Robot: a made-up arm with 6 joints. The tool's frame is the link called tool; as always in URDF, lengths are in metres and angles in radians.
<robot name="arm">
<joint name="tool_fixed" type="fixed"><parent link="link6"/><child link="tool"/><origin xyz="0 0 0" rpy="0 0 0"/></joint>
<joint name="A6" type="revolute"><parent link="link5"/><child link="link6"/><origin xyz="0 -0.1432 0" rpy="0 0 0"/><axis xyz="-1 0 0"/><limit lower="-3.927" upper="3.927" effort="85" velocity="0.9"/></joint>
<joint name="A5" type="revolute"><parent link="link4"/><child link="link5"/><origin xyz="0.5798 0 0" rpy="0 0 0"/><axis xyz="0 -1 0"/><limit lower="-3.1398" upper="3.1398" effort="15" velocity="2.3"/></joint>
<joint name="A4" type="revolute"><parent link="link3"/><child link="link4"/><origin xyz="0 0 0" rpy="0 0 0"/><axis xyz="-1 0 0"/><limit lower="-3.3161" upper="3.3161" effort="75" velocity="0.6"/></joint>
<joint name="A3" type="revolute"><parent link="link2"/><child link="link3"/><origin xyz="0 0 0.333" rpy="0 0 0"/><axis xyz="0 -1 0"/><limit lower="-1.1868" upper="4.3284" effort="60" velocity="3.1"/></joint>
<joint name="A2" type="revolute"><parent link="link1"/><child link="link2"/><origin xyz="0 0 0" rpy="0 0 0"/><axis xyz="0 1 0"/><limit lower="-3.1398" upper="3.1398" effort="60" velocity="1.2"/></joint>
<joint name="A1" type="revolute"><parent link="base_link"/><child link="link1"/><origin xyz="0 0 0.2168" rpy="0 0 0"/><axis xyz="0 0 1"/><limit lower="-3.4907" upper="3.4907" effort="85" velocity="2.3"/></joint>
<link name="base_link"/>
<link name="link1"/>
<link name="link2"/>
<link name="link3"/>
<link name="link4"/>
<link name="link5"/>
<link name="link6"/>
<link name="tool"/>
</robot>
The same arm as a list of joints. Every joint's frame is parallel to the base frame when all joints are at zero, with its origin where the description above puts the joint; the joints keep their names.
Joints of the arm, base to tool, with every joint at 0 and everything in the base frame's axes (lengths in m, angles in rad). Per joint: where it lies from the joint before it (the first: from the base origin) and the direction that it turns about. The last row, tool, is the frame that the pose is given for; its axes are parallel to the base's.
A1: axis +z xyz 0.0000 0.0000 0.2168
A2: axis +y xyz 0.0000 0.0000 0.0000
A3: axis -y xyz 0.0000 0.0000 0.3330
A4: axis -x xyz 0.0000 0.0000 0.0000
A5: axis -y xyz 0.5798 0.0000 0.0000
A6: axis -x xyz 0.0000 -0.1432 0.0000
tool: xyz 0.0000 0.0000 0.0000
Joint limits (rad, base to tool): -3.4907..3.4907 -3.1398..3.1398 -1.1868..4.3284 -3.3161..3.3161 -3.1398..3.1398 -3.9270..3.9270

